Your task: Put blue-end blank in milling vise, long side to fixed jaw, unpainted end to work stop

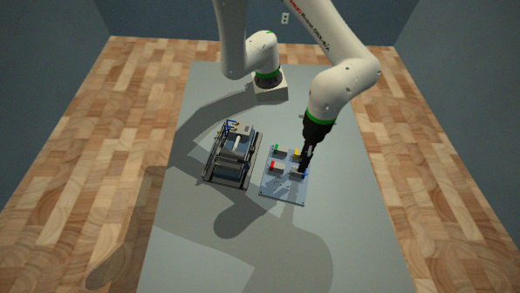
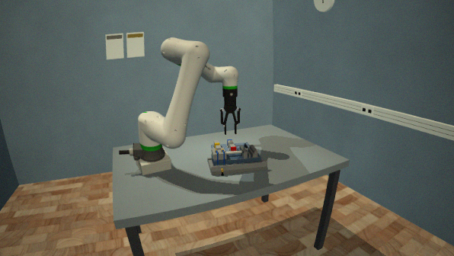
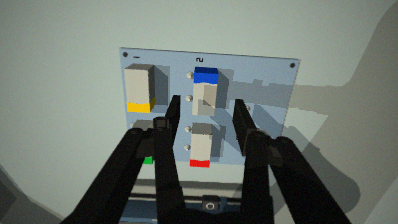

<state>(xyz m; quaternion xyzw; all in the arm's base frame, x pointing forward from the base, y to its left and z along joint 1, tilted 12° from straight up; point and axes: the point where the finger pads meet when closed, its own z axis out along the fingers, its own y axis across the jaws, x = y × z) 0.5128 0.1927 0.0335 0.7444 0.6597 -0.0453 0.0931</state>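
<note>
Right now my hand is 50 mm to the left of the plate and 120 mm above it. Also, from my hand: yellow-ended blank 90 mm behind, 10 mm to the left, 100 mm below; then red-ended blank 10 mm behind, 90 mm to the right, 100 mm below; then green-ended blank 100 mm behind, 80 mm to the right, 100 mm below.
</note>
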